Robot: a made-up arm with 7 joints. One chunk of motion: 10 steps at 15 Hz.
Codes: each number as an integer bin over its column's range. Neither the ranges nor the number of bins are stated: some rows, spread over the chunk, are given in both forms.
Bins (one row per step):
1: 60 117 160 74 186 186 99
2: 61 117 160 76 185 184 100
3: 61 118 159 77 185 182 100
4: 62 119 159 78 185 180 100
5: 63 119 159 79 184 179 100
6: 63 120 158 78 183 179 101
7: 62 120 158 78 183 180 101
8: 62 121 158 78 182 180 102
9: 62 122 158 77 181 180 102
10: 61 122 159 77 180 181 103
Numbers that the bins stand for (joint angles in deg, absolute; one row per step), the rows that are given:
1: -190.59 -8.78 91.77 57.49 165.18 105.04 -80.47
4: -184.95 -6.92 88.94 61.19 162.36 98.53 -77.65
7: -184.95 -5.98 86.12 61.19 156.71 98.53 -74.83
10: -187.77 -4.12 88.94 60.27 148.24 99.61 -69.18
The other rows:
2: -187.77 -8.78 91.77 59.34 162.36 102.87 -77.65
3: -187.77 -7.85 88.94 60.27 162.36 100.70 -77.65
5: -182.12 -6.92 88.94 62.12 159.53 97.44 -77.65
6: -182.12 -5.98 86.12 61.19 156.71 97.44 -74.83
8: -184.95 -5.05 86.12 61.19 153.89 98.53 -72.00
9: -184.95 -4.12 86.12 60.27 151.06 98.53 -72.00

